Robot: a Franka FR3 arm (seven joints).
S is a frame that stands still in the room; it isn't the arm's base.
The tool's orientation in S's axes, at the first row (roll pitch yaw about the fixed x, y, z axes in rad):
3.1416, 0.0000, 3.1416
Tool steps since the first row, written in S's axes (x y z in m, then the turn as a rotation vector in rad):
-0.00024, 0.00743, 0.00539, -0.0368, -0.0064, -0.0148
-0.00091, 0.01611, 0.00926, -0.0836, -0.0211, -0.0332
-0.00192, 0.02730, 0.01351, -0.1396, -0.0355, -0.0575
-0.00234, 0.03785, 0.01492, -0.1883, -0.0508, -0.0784
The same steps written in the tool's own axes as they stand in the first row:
0.00024, 0.00743, -0.00539, 0.0368, -0.0064, 0.0148
0.00091, 0.01611, -0.00926, 0.0836, -0.0211, 0.0332
0.00192, 0.02730, -0.01351, 0.1396, -0.0355, 0.0575
0.00234, 0.03785, -0.01492, 0.1883, -0.0508, 0.0784

